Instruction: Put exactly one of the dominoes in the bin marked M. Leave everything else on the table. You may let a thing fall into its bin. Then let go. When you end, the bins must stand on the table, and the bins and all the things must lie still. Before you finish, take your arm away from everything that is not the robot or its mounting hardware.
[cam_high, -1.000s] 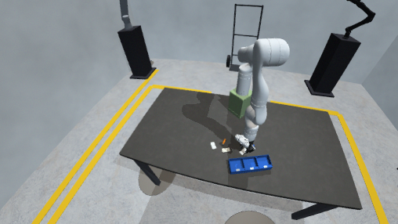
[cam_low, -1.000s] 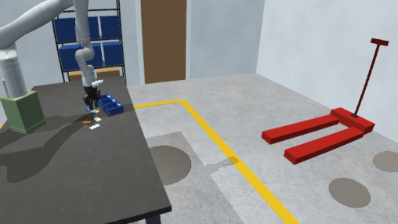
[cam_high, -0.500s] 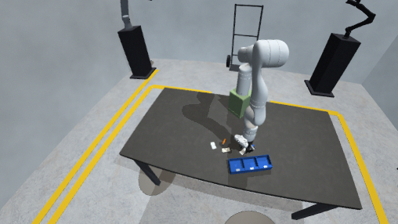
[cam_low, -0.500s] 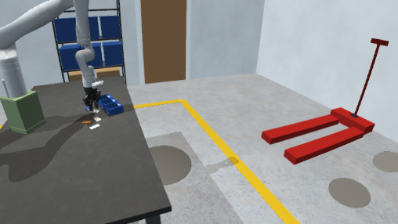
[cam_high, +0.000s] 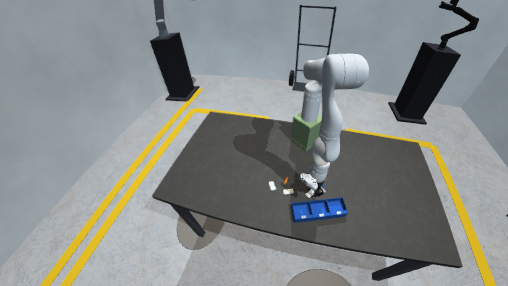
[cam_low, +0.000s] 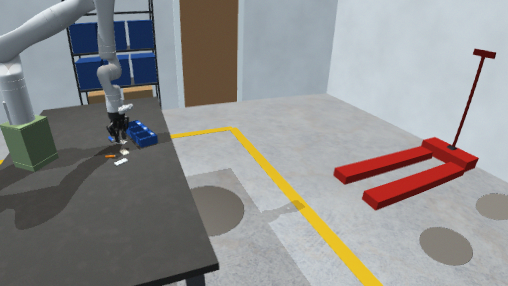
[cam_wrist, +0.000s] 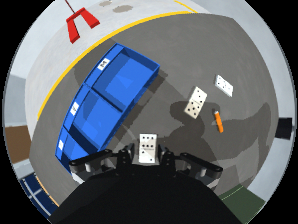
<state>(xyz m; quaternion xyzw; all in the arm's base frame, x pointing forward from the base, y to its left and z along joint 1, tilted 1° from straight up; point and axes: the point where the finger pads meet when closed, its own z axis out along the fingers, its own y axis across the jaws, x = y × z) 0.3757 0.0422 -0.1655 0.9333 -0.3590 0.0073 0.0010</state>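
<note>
Now: hand 2 cm above the white domino. The rest, counted from my hand: small orange piece 13 cm to the right, 6 cm behind, 2 cm below; small blue piece 5 cm behind, 4 cm to the left, 2 cm below; blue three-compartment bin 9 cm ahead, 4 cm to the left, 1 cm below.
</note>
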